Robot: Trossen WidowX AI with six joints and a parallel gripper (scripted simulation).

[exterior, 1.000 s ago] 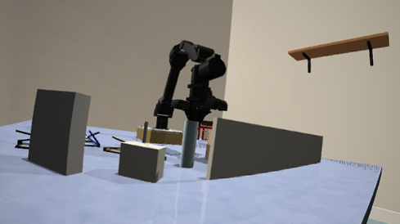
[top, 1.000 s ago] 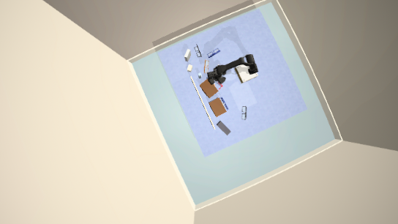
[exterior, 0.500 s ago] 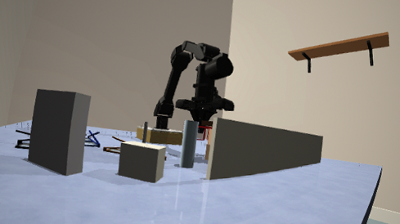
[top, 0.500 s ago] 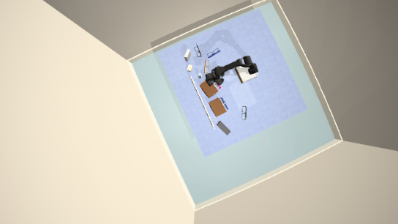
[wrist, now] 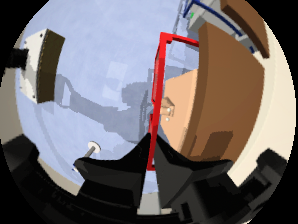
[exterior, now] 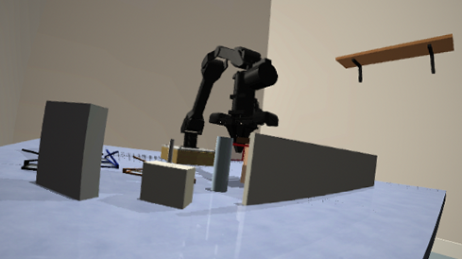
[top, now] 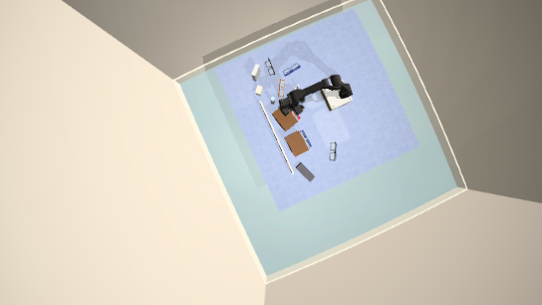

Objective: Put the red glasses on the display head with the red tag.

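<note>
The tan display head is 5 cm to the left of my gripper tip, 5 cm ahead of it and 2 cm below it. Also, from my gripper tip: tall grey block 36 cm to the right, 18 cm ahead, 2 cm below; then beige box 22 cm to the right, 20 cm ahead, 5 cm below; then long beige wall 18 cm to the left, 18 cm ahead, 2 cm below.
</note>
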